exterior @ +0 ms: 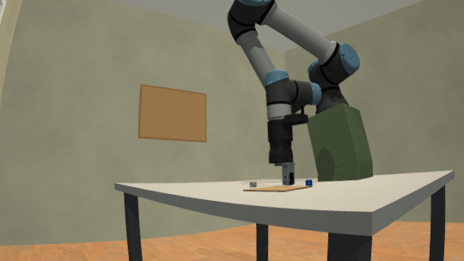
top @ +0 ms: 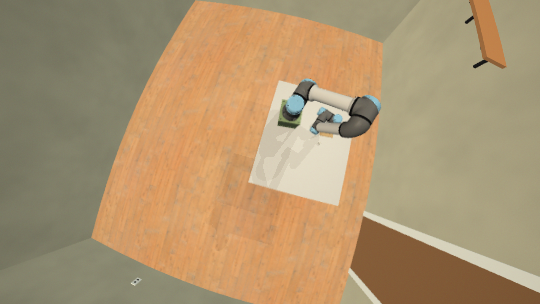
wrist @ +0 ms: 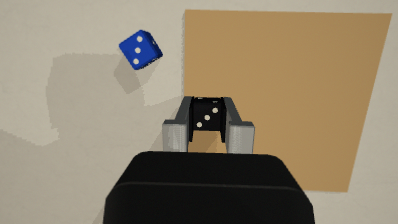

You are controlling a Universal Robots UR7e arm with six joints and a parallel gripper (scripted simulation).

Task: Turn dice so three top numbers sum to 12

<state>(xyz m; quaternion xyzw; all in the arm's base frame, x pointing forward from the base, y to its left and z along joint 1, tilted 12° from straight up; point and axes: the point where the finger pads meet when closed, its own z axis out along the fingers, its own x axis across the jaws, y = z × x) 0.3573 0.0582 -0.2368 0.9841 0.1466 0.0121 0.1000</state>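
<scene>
My gripper is now 10 mm above the black die. From my hand the other things lie so: blue die 60 mm behind, 30 mm to the left, 20 mm below; white die 150 mm to the right, 30 mm ahead, 20 mm below; tan mat 50 mm ahead, 30 mm below, 20 mm to the left.
</scene>
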